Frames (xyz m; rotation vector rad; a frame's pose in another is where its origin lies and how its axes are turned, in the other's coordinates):
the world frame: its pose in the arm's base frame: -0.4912 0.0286 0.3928 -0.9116 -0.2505 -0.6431
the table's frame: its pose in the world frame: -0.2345 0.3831 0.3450 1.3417 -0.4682 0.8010
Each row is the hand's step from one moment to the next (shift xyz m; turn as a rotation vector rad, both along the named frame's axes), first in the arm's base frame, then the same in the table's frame.
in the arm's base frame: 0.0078 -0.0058 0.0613 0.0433 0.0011 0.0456
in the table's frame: 0.0384 -0.0064 0.0483 0.0574 -0.0198 0.0164
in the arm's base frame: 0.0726 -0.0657 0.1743 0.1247 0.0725 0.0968
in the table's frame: 0.1250 -0.0864 0.1299 0.1737 0.0006 -0.0039
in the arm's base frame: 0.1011 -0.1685 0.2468 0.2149 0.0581 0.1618
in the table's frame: 0.1451 -0.1857 0.2097 0.2692 -0.0561 0.0114
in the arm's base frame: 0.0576 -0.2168 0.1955 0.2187 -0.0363 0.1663
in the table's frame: 0.0651 -0.2062 0.2044 0.2360 -0.1382 0.0446
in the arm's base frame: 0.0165 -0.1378 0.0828 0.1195 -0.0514 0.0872
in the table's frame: 0.0032 -0.1223 0.1056 0.1140 -0.1025 0.0319
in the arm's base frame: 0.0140 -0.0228 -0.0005 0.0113 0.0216 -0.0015
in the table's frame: 0.0004 -0.0268 0.0005 0.0159 0.0124 -0.0137
